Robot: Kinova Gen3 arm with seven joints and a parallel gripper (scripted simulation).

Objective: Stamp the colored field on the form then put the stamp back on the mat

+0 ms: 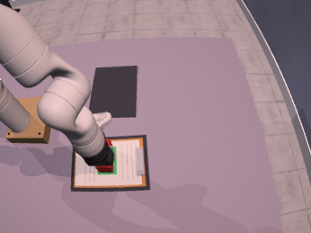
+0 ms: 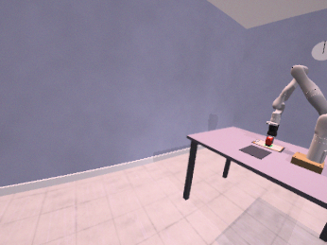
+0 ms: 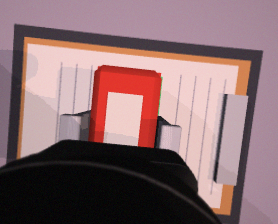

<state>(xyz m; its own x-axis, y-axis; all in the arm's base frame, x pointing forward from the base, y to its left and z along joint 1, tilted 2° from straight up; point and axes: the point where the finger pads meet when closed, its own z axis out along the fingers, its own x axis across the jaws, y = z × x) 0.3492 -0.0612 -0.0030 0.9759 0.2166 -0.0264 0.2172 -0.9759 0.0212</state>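
Right now my hand is 1 cm above the stamp. Round my hand: mat: 4 cm behind, 27 cm to the left, 5 cm below; clipboard: 2 cm ahead, 5 cm below.
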